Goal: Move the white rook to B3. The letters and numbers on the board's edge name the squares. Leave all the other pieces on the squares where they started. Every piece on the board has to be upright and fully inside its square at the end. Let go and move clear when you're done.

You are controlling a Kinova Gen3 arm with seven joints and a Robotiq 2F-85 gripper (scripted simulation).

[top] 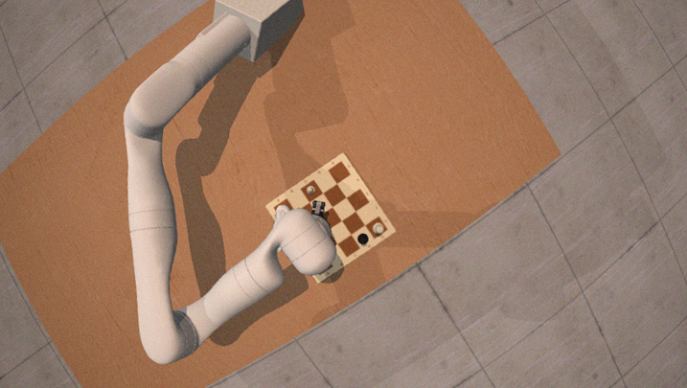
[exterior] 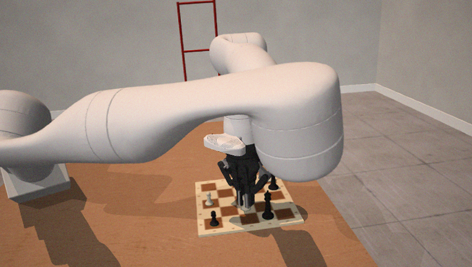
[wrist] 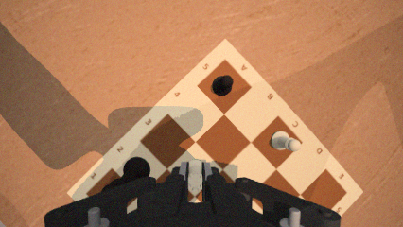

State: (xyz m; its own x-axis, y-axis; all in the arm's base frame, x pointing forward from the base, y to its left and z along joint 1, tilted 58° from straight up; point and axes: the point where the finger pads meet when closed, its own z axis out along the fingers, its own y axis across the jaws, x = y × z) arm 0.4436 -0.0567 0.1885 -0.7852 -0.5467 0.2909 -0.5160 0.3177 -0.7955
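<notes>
Right now the white rook is 1 cm below my hand. Round my hand: small chessboard: 1 cm ahead, 4 cm to the left, 3 cm below; black pawn: 8 cm behind, 2 cm to the right, 1 cm below; tall black piece: 3 cm ahead, 5 cm to the right.
</notes>
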